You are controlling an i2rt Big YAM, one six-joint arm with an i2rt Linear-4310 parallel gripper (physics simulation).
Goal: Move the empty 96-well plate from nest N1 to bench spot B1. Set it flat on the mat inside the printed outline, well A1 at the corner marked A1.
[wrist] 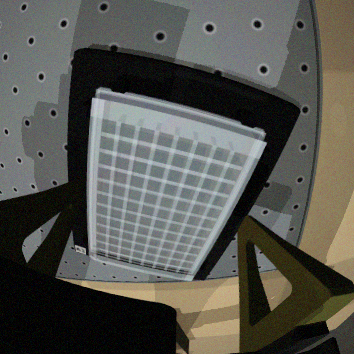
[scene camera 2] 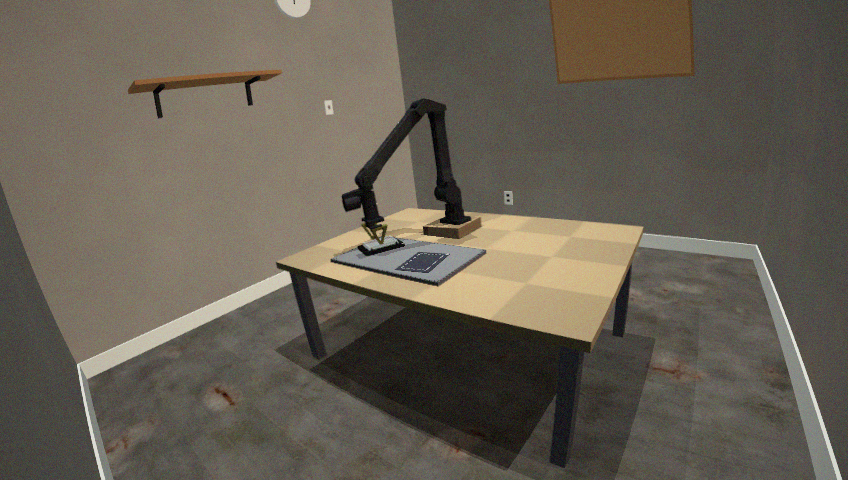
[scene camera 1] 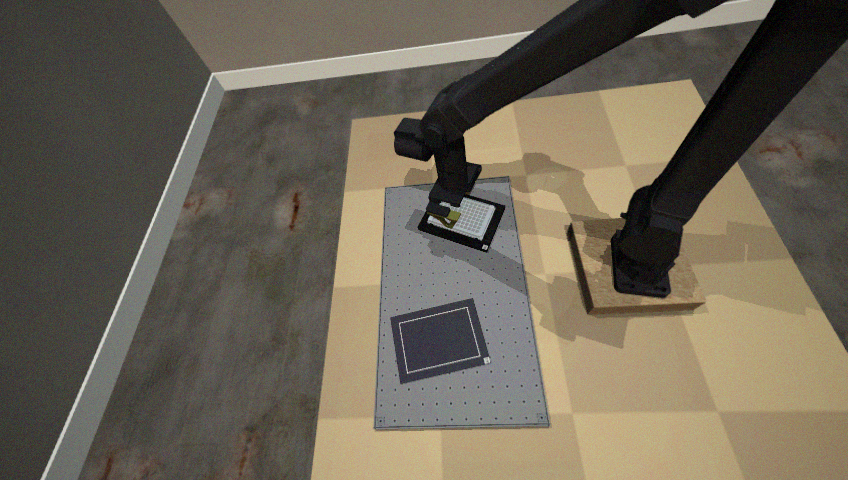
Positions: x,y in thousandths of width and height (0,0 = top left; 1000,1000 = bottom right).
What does my gripper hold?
Nothing.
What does the well plate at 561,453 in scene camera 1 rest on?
A dark nest pad.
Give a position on a dark mat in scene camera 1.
529,703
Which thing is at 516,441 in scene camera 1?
My gripper.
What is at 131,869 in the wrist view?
My gripper.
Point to a dark nest pad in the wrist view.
At 258,194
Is my gripper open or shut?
Open.
